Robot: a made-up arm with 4 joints. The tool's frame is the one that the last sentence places.
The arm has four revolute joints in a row. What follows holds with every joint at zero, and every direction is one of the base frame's. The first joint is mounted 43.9 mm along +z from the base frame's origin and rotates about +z. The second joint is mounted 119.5 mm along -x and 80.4 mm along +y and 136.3 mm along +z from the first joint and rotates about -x. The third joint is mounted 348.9 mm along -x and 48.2 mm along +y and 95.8 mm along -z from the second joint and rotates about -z. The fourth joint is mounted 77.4 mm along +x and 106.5 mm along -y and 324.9 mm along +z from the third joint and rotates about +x. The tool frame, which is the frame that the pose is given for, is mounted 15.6 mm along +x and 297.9 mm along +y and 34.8 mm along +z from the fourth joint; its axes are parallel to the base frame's.
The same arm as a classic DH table. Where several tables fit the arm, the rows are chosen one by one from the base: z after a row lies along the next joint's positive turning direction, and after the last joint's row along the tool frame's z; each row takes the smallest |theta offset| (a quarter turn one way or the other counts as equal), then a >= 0, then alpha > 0; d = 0 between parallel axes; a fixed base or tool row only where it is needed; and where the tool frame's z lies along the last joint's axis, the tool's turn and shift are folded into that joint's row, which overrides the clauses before.
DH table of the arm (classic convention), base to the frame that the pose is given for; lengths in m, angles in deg. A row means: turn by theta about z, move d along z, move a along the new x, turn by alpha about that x. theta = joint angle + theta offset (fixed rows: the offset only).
joint 1: theta offset 90  d 0.1802  a 0.0804  alpha -90
joint 2: theta offset 0  d 0.4684  a 0.0482  alpha -90
joint 3: theta offset 0  d -0.2291  a -0.1065  alpha -90
joint 4: theta offset 0  d 0.093  a 0.2979  alpha -90
tool (fixed): theta offset -90  d 0.0348  a 0  alpha 0

